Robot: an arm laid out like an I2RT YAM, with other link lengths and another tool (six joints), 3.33 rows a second.
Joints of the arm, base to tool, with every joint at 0 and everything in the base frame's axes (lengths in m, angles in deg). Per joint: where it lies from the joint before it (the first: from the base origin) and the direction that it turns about. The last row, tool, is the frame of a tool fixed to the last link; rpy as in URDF.
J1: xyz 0 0 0.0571 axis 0 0 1
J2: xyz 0.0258 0.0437 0.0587 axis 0 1 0
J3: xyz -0.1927 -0.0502 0 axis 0 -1 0
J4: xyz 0.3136 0.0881 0.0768 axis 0 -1 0
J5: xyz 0.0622 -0.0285 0.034 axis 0 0 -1
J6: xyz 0.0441 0 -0.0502 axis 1 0 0
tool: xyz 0.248 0.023 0.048 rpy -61.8 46 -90
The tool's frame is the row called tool.
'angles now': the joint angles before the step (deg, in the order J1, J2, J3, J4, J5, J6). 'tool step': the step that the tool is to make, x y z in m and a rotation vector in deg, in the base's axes. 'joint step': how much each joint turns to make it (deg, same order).
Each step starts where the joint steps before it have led.
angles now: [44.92 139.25 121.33 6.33 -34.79 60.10]
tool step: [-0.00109 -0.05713 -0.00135 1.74 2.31 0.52]
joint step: [-4.75 -14.89 -22.20 8.15 -5.72 2.23]
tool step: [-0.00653 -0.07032 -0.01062 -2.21 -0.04 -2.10]
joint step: [-5.09 -17.26 -21.17 0.46 -2.53 -3.19]
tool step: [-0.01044 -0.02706 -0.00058 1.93 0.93 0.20]
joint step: [-2.34 -6.60 -9.50 4.66 -2.96 2.07]
